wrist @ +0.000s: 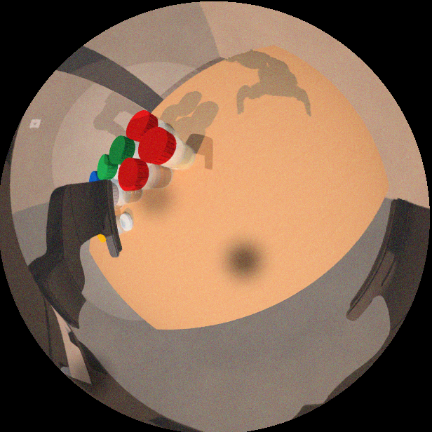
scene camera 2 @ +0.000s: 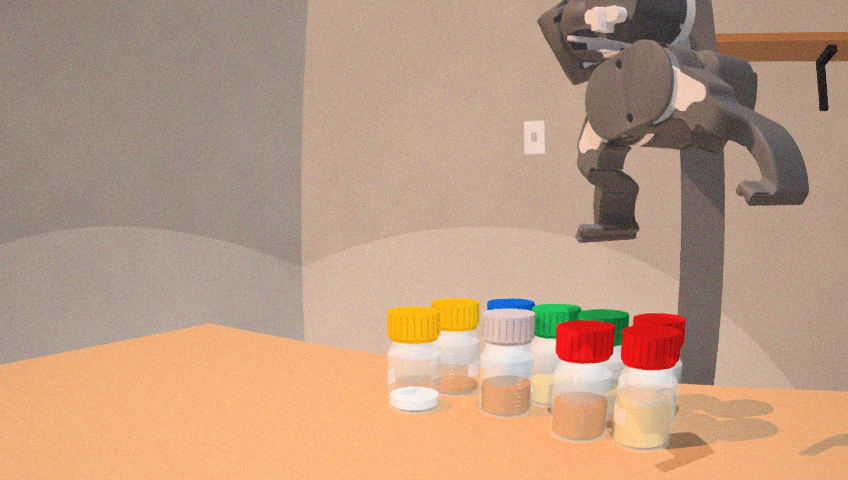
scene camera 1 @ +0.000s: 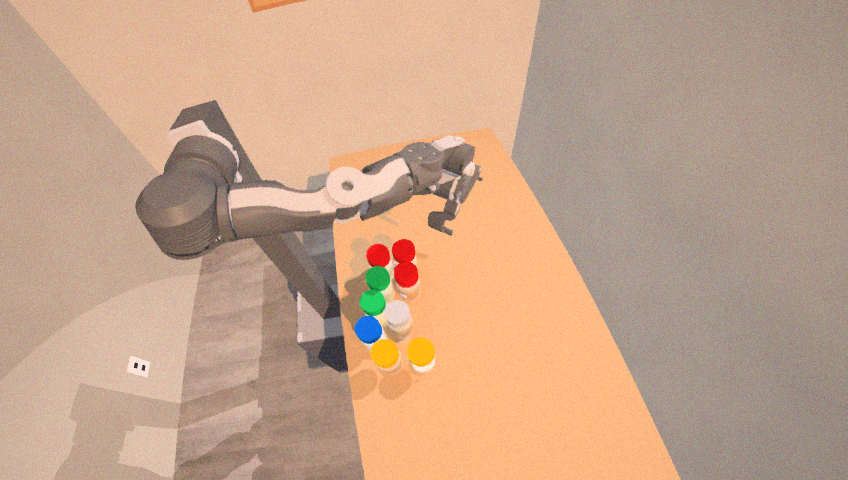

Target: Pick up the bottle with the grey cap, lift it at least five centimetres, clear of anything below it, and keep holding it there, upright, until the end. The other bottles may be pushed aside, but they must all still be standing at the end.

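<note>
The grey-capped bottle (scene camera 1: pixel 398 313) (scene camera 2: pixel 507 362) (wrist: pixel 115 194) stands upright on the table (scene camera 1: pixel 505 356) (scene camera 2: pixel 208 410) (wrist: pixel 280 200) among the other bottles. A finger partly hides it in the wrist view. A green-capped bottle (scene camera 1: pixel 372 302) and the blue-capped bottle (scene camera 1: pixel 368 328) stand close on its left in scene camera 1; two yellow-capped bottles (scene camera 1: pixel 385 353) (scene camera 1: pixel 421 351) stand below it there. My gripper (scene camera 1: pixel 464 204) (scene camera 2: pixel 678 212) (wrist: pixel 212 243) is open and empty, high above the table, off to the red-capped side of the group.
Three red-capped bottles (scene camera 1: pixel 377 255) (scene camera 1: pixel 403 250) (scene camera 1: pixel 406 274) stand upright at the group's end nearest the arm. Another green-capped bottle (scene camera 1: pixel 377 277) stands beside them. The table's edge runs close along the left of the group in scene camera 1. A dark post (scene camera 2: pixel 702 267) rises behind.
</note>
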